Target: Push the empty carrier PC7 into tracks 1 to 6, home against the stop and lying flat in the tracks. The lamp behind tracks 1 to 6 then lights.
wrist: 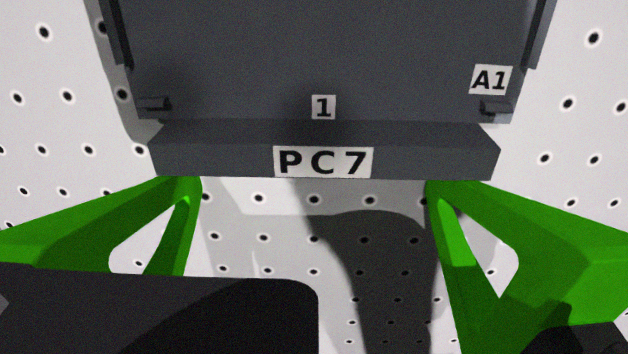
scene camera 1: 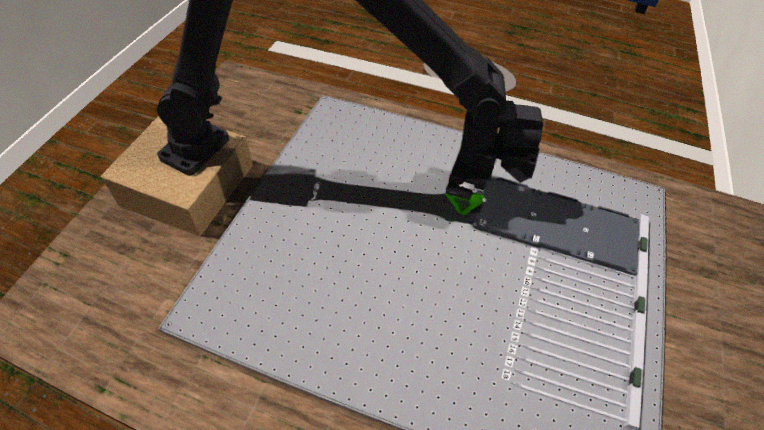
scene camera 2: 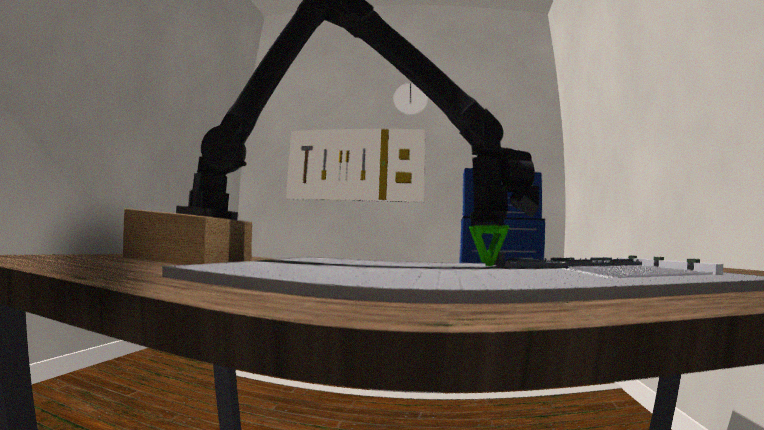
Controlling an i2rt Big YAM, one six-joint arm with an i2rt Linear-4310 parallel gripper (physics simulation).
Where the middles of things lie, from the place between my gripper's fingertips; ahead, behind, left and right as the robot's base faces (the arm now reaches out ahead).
Labels:
My gripper is now 18 cm short of the dark grey carrier PC7 (scene camera 1: 599, 235), 2 cm to the right of it and 1 cm below it.

